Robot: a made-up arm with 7 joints. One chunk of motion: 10 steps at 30 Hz.
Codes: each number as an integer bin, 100 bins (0 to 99) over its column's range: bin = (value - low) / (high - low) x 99, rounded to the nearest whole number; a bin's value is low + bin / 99 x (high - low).
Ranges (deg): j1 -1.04..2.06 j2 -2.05..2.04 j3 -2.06..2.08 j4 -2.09..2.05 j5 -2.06..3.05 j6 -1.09..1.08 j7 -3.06..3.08
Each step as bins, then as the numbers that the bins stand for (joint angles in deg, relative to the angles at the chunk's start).
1 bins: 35 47 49 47 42 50 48
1 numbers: 0.06 -0.11 -0.01 -0.12 0.11 0.01 -0.08
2 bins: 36 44 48 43 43 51 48
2 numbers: 0.09 -0.23 -0.05 -0.29 0.16 0.03 -0.08
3 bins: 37 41 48 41 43 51 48
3 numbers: 0.12 -0.36 -0.05 -0.38 0.16 0.03 -0.08
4 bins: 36 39 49 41 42 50 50
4 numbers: 0.09 -0.44 -0.01 -0.38 0.11 0.01 0.04
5 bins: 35 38 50 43 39 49 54
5 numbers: 0.06 -0.48 0.03 -0.29 -0.05 -0.02 0.29
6 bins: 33 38 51 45 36 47 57
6 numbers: -0.01 -0.48 0.07 -0.21 -0.20 -0.06 0.48
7 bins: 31 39 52 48 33 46 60
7 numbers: -0.07 -0.44 0.11 -0.08 -0.36 -0.08 0.66
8 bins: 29 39 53 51 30 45 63
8 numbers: -0.13 -0.44 0.16 0.04 -0.51 -0.10 0.85
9 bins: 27 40 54 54 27 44 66
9 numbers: -0.19 -0.40 0.20 0.17 -0.67 -0.13 1.03
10 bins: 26 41 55 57 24 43 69
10 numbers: -0.23 -0.36 0.24 0.29 -0.82 -0.15 1.22
